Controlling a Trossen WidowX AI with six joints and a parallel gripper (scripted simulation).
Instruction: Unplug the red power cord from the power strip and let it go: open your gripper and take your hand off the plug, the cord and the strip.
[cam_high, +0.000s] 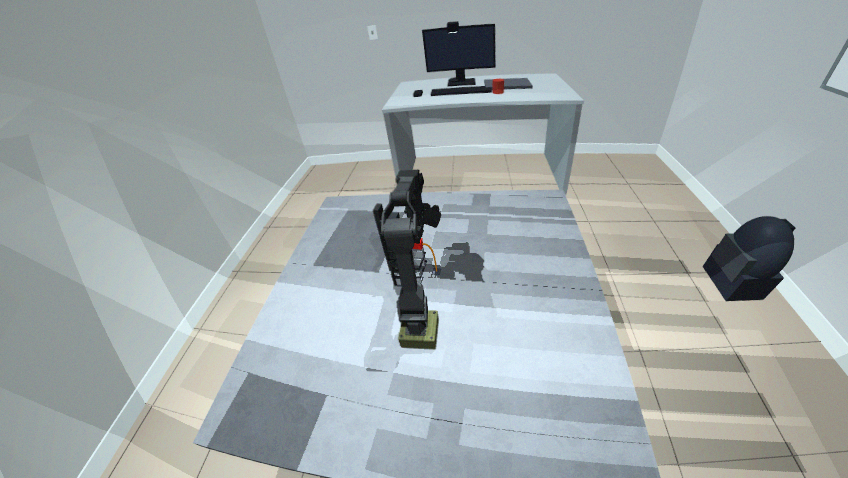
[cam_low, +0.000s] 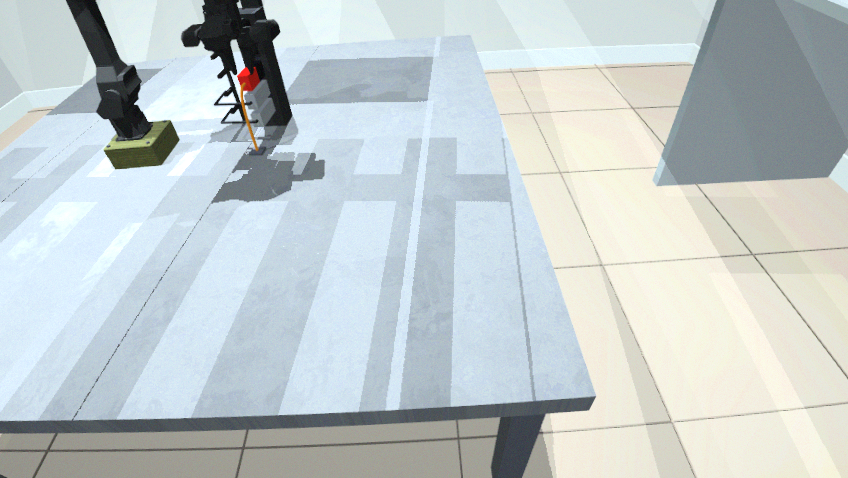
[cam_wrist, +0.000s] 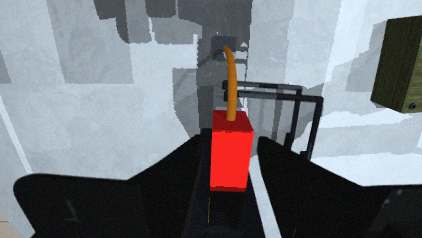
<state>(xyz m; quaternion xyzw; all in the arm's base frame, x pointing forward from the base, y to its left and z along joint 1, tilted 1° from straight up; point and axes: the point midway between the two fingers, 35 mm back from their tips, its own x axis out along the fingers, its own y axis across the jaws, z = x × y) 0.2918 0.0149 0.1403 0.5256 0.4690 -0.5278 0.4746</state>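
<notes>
The red plug lies 30 mm to the left of my gripper tip and 10 mm below it. Round my gripper tip: grey anchor (160 mm below, 50 mm to the right, 10 mm behind).
</notes>
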